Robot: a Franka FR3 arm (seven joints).
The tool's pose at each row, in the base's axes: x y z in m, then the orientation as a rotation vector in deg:
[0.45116, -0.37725, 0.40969, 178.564, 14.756, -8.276]
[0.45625, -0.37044, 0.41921, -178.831, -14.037, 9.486]
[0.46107, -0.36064, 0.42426, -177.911, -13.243, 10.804]
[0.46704, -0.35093, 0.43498, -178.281, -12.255, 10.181]
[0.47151, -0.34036, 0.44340, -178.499, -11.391, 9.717]
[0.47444, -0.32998, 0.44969, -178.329, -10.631, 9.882]
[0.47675, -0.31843, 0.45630, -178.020, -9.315, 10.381]
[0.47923, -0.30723, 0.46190, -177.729, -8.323, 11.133]
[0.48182, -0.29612, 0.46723, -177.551, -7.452, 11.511]
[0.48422, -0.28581, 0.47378, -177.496, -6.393, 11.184]
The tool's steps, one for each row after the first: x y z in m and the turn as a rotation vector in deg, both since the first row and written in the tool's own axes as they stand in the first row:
[0.00523, -0.00585, -0.01007, 1.085, -0.681, 0.420]
[0.01109, -0.01471, -0.01572, 2.076, -1.481, 0.834]
[0.01755, -0.02327, -0.02712, 1.812, -1.096, 1.496]
[0.02288, -0.03293, -0.03610, 1.680, -0.807, 2.065]
[0.02687, -0.04266, -0.04283, 1.917, -0.904, 2.533]
[0.03041, -0.05365, -0.04983, 2.335, -1.210, 3.345]
[0.03416, -0.06427, -0.05584, 2.697, -1.681, 3.954]
[0.03802, -0.07479, -0.06159, 2.935, -1.918, 4.497]
[0.04146, -0.08454, -0.06853, 3.066, -1.706, 5.172]

